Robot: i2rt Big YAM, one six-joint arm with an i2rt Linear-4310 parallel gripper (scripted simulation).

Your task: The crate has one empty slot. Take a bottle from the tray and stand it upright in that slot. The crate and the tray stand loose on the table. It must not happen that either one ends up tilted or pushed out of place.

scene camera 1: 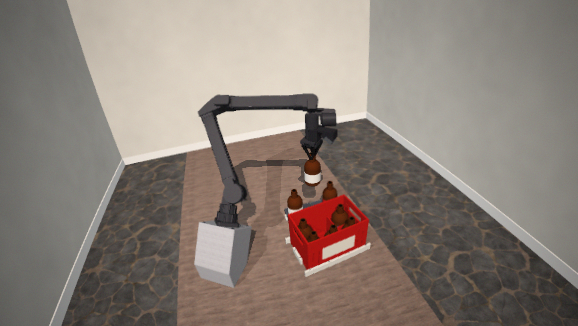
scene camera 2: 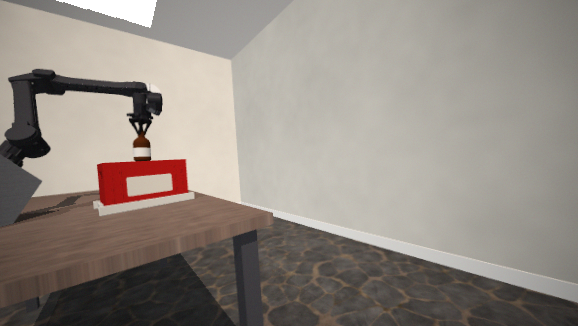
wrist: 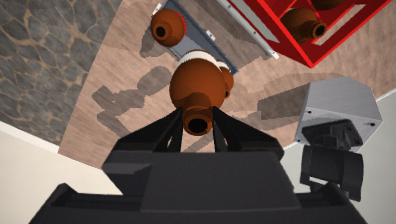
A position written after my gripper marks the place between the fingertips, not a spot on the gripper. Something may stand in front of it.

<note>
I see my gripper [wrist: 197,111], a brown bottle [wrist: 197,84] and a red crate [scene camera 2: 122,182].
</note>
